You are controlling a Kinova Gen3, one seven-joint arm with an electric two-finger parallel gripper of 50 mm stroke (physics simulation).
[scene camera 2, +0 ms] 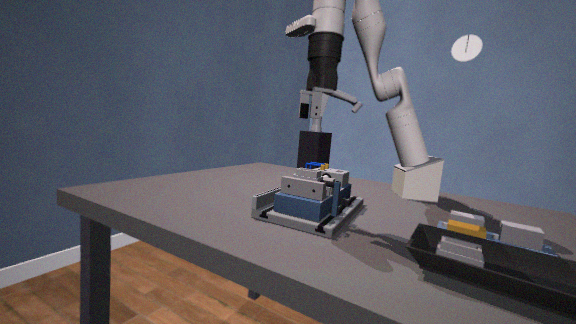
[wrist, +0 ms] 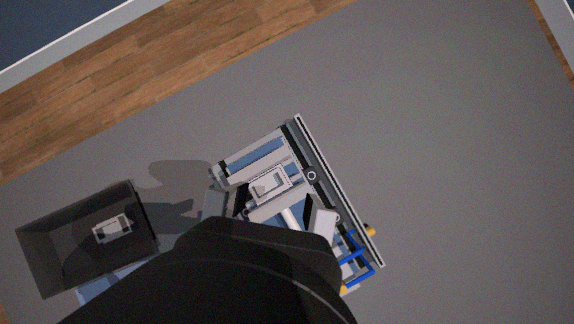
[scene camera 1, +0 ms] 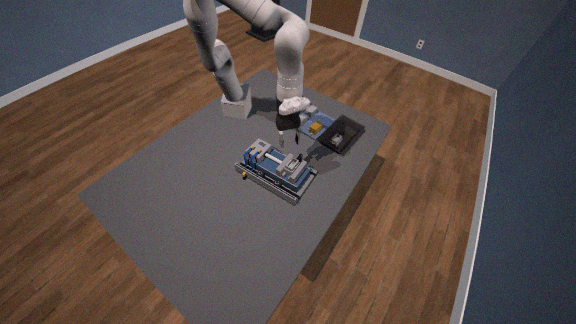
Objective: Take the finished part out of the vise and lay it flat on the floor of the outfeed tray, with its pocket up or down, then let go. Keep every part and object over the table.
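Places are measured from the arm's base along level axes (x up, y back, z right), in millimetres.
Pixels of known places: gripper, fingertip midpoint: point(scene camera 2: 308, 118) point(wrist: 275, 200) point(scene camera 1: 289, 143); arm's base, origin of the base link: point(scene camera 2: 414, 162) point(scene camera 1: 233, 93).
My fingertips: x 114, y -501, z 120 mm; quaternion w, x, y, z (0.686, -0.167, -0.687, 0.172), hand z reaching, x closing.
Observation:
For each thing: its middle in the pictures, then the offset to it from my fingertips. "spot": a spot on its surface instead.
- finished part, body centre: point(wrist: 269, 184) point(scene camera 2: 308, 177) point(scene camera 1: 291, 165) dx -135, dy -7, dz -18 mm
- vise, body centre: point(wrist: 294, 216) point(scene camera 2: 315, 191) point(scene camera 1: 276, 165) dx -183, dy +61, dz +0 mm
- similar grey part, body centre: point(scene camera 2: 459, 253) point(wrist: 115, 227) point(scene camera 1: 335, 140) dx -203, dy -13, dz -323 mm
- blue plate, body centre: point(wrist: 135, 311) point(scene camera 1: 313, 122) dx -229, dy +157, dz -359 mm
- yellow block, body centre: point(scene camera 2: 465, 234) point(scene camera 1: 315, 127) dx -207, dy +111, dz -318 mm
- rail, surface spot: point(wrist: 340, 190) spot: dx -183, dy +43, dz +88 mm
The finished part point(scene camera 1: 293, 164) point(wrist: 270, 183), a light grey block with a rectangular pocket facing up, sits between the jaws of the vise point(scene camera 1: 305, 181) point(scene camera 2: 301, 205) point(wrist: 255, 155). In scene camera 2 the front jaw hides most of it. My gripper point(scene camera 1: 289, 139) point(scene camera 2: 310, 111) point(wrist: 275, 200) is open and empty, pointing down above the vise, apart from the part. In the wrist view its fingertips appear just below the part. The dark outfeed tray point(scene camera 1: 353, 143) point(scene camera 2: 450, 275) point(wrist: 31, 261) stands beside the vise. A similar grey part point(scene camera 1: 337, 138) point(scene camera 2: 460, 251) point(wrist: 114, 228) lies inside it.
A blue plate point(scene camera 1: 326, 119) point(wrist: 90, 291) beside the tray carries a yellow block point(scene camera 1: 315, 127) point(scene camera 2: 466, 228) and grey blocks point(scene camera 1: 311, 110) point(scene camera 2: 521, 235). Blue hoses point(scene camera 1: 246, 158) point(wrist: 366, 274) rise at one vise end. A rail point(scene camera 1: 270, 186) point(wrist: 340, 190) runs along the vise's side.

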